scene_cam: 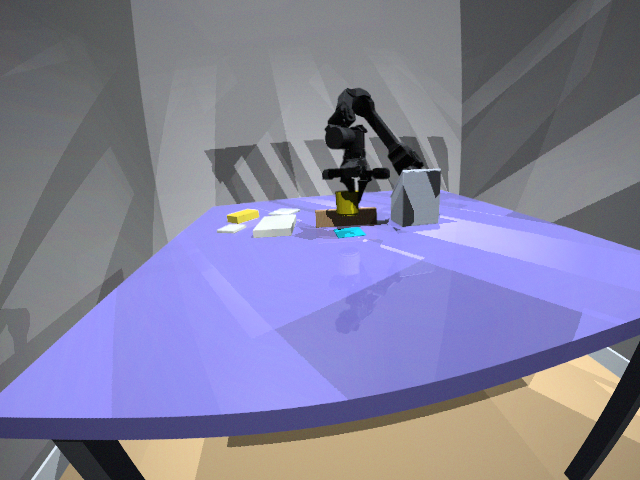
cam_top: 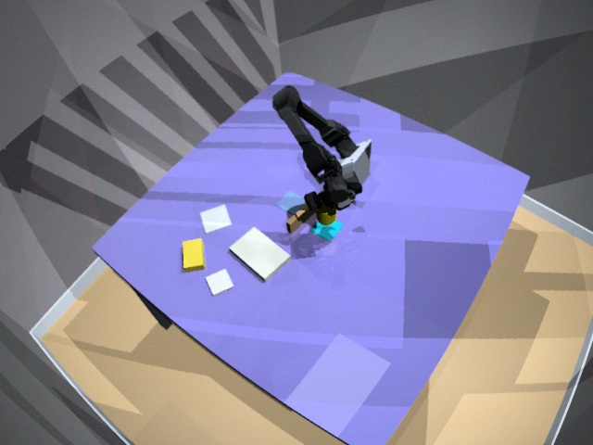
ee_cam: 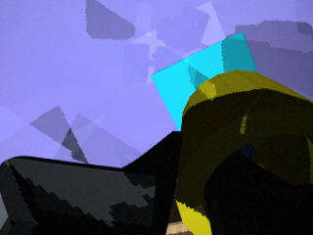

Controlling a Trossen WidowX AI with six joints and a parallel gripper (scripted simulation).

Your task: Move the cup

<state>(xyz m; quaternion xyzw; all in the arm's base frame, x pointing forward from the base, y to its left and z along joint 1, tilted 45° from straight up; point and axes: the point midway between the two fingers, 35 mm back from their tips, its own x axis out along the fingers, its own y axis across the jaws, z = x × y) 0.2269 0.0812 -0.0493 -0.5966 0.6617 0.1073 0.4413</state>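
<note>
My gripper tip is now 100 mm above the cyan pad, 20 mm short of it and 10 mm to the left of it. From my gripper tip the other things lie so: wooden bar (100 mm to the right, 70 mm below, 20 mm ahead); dark blue marble (30 mm to the right, 30 mm ahead, 20 mm below); yellow cup (20 mm ahead, 10 mm to the right).
</note>
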